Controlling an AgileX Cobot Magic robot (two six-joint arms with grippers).
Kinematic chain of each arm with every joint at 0, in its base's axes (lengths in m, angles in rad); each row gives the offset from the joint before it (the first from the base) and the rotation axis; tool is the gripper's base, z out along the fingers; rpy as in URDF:
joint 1: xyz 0 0 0.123 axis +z
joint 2: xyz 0 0 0 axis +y
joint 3: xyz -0.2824 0 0.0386 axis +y
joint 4: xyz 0.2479 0 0.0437 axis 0.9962 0 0.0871
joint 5: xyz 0 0 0 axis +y
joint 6: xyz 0.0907 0 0.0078 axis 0.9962 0 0.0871
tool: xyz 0 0 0 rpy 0 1.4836 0
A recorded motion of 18 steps. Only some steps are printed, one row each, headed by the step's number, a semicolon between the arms.
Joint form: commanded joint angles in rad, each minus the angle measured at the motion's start. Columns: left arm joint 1, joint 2, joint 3, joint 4, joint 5, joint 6; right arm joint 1, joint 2, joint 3, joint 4, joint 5, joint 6.
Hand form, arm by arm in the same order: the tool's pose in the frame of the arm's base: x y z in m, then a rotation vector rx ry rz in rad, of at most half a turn. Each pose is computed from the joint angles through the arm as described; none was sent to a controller.
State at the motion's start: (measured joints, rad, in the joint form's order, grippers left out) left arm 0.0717 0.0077 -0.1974 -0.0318 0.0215 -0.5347; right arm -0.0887 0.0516 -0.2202 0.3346 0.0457 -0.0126
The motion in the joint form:
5: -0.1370 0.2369 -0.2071 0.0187 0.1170 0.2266; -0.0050 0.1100 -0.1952 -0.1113 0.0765 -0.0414
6: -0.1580 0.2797 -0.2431 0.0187 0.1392 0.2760; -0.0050 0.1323 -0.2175 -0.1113 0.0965 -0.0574
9: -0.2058 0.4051 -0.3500 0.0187 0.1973 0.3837; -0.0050 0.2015 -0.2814 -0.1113 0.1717 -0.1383
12: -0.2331 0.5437 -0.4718 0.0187 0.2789 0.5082; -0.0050 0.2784 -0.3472 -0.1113 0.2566 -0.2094
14: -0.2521 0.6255 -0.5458 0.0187 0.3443 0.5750; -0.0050 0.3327 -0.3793 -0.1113 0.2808 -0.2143
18: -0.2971 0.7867 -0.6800 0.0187 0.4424 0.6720; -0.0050 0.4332 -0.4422 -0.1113 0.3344 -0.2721
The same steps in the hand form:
5: 0.0635 -0.0043 0.3212 -0.1860 1.4582 -0.3160; 0.0453 -0.0018 0.3310 0.1533 1.3408 0.0806
6: 0.0689 -0.0062 0.3282 -0.1369 1.4917 -0.2903; 0.0476 -0.0016 0.3353 0.1410 1.3617 0.0696
9: 0.0868 -0.0120 0.3484 -0.0211 1.5725 -0.2363; 0.0562 -0.0009 0.3455 0.0773 1.4454 0.0130
12: 0.1098 -0.0182 0.3676 0.1050 1.6652 -0.1549; 0.0671 -0.0002 0.3543 0.0133 1.5415 -0.0303
14: 0.1244 -0.0231 0.3765 0.1845 1.7310 -0.1159; 0.0766 -0.0007 0.3587 0.0069 1.5874 -0.0285
18: 0.1560 -0.0363 0.3892 0.3296 1.8358 -0.0745; 0.0949 -0.0014 0.3658 -0.0479 1.6768 -0.0596

